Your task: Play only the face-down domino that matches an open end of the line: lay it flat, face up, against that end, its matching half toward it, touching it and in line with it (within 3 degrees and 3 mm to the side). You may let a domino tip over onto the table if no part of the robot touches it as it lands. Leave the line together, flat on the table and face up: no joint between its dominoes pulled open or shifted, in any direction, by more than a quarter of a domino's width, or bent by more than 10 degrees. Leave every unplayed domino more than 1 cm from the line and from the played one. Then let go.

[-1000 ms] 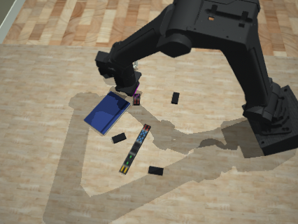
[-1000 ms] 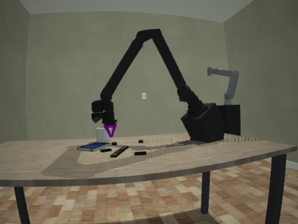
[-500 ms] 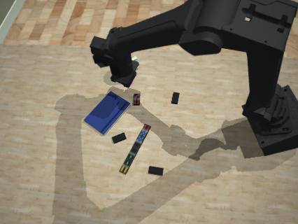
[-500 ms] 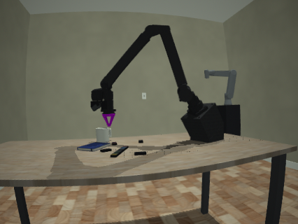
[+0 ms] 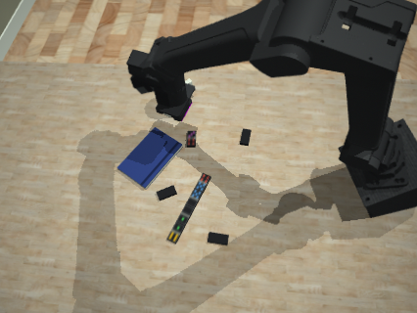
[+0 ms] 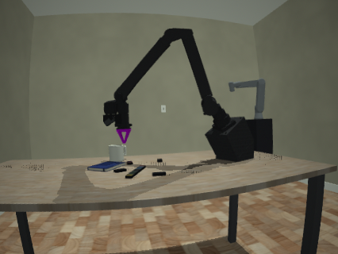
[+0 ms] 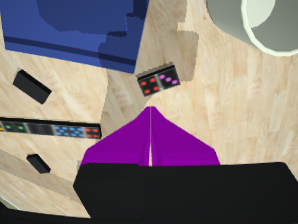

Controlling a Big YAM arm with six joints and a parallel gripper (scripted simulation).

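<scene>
Now: the black domino 110 mm below my hand, 20 mm behind it and 10 mm to the right of it. Also, from my hand: white mug 120 mm to the right, 80 mm below, 50 mm ahead; blue book 110 mm below, 90 mm ahead, 70 mm to the left.
</scene>
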